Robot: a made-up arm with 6 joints.
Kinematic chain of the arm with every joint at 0, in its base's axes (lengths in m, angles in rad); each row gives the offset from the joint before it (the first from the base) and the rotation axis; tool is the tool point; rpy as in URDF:
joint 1: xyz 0 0 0.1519 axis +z
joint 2: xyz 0 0 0 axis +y
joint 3: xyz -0.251 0 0.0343 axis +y
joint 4: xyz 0.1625 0 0.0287 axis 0.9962 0 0.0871
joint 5: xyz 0 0 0 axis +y
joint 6: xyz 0.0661 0 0.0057 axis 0.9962 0 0.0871
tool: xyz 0 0 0 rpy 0 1.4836 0
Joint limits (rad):
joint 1: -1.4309..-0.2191
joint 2: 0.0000..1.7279
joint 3: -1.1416..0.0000
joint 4: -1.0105..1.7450
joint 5: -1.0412..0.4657
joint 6: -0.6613..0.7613
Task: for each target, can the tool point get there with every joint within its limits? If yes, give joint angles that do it. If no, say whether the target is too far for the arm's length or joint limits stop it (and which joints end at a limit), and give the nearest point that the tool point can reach.
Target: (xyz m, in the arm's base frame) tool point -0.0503 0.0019 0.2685
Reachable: yes | joints -1.0093 0.1770 -0.1426 1.2694 -0.7174 -0.1742
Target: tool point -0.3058 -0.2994 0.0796
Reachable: no: joint limits stop it (at a limit: joint 1, joint 2, joint 5) | nearest point -0.0326 -0.1783 0.2221 | short by 0.331 m
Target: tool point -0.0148 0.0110 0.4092
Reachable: yes | joints -0.5387 0.4248 -0.8093 -0.3150 -0.0904 -0.5043
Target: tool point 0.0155 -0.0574 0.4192
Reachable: yes | joints -0.5889 0.7594 -0.8096 0.9715 -0.7963 -0.4965
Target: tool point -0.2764 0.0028 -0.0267
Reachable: no: joint limits stop it (at a limit: joint 2, joint 3, joint 4, joint 5) | nearest point -0.0782 0.0008 0.2079 | short by 0.307 m
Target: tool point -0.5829 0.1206 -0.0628
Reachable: no: too far | nearest point -0.2465 0.0526 0.3967 | short by 0.574 m
